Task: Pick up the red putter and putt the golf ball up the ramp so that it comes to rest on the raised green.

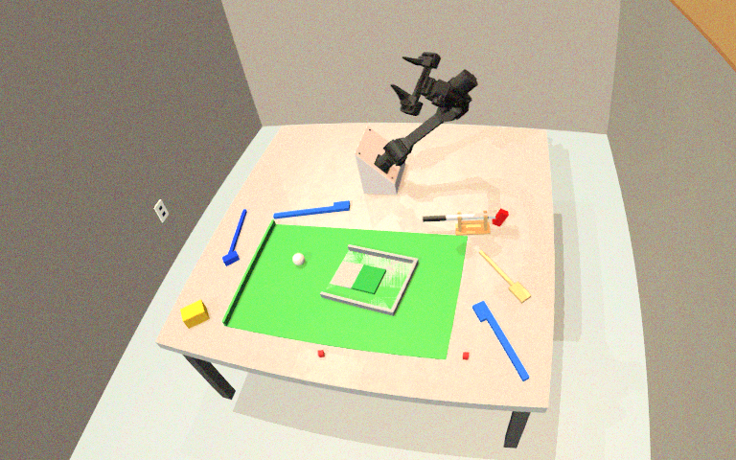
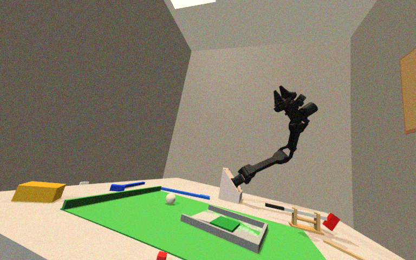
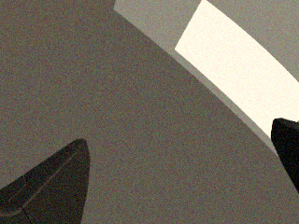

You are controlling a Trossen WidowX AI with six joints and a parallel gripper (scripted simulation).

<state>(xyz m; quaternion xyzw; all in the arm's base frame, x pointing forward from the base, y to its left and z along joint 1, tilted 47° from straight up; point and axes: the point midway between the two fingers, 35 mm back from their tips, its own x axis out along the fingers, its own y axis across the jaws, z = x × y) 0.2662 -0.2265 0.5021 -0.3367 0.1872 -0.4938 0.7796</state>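
Right now my gripper tip is 610 mm above the wooden stand, 160 mm to the right of it and 70 mm past it. Also, from my gripper tip: green mat 640 mm below, 220 mm to the right, 210 mm ahead; then white golf ball 620 mm below, 400 mm to the right, 150 mm ahead; then green wall 630 mm below, 570 mm to the right, 210 mm ahead.
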